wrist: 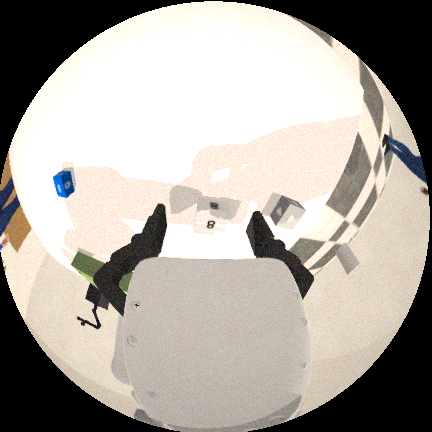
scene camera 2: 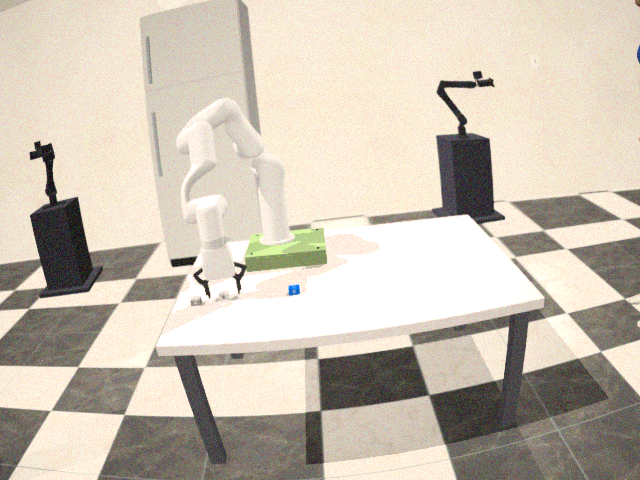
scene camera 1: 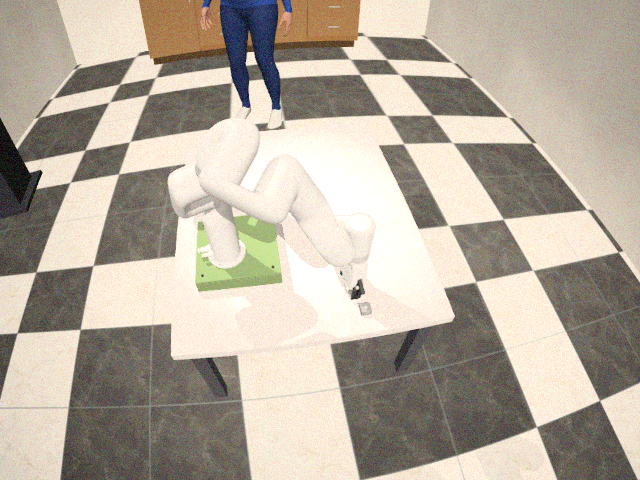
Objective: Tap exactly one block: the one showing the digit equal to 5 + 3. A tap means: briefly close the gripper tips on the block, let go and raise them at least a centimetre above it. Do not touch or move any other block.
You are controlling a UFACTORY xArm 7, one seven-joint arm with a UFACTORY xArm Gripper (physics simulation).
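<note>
A white block point(wrist: 203, 226) point(scene camera 2: 223, 295) with a black 8 on its upper face sits on the table between the gripper's fingers. My gripper point(wrist: 208, 217) point(scene camera 2: 223, 293) point(scene camera 1: 356, 293) is open, one fingertip to each side of this block in the wrist view, with a gap on both sides. The exact height of the tips over the block is hard to tell. A grey block point(wrist: 286, 211) point(scene camera 2: 195, 300) point(scene camera 1: 364, 308) sits beside it, outside the right finger in the wrist view; its digit is unclear. A blue block point(wrist: 64, 184) point(scene camera 2: 293, 289) sits farther away.
The white table point(scene camera 1: 206, 341) point(scene camera 2: 413, 289) holds the arm's green base point(scene camera 1: 258, 273) point(scene camera 2: 289, 259). The grey block is close to the gripper's outer side and near the table's end. Shadows and glare cross the table top. A person point(scene camera 1: 250, 46) stands beyond the table.
</note>
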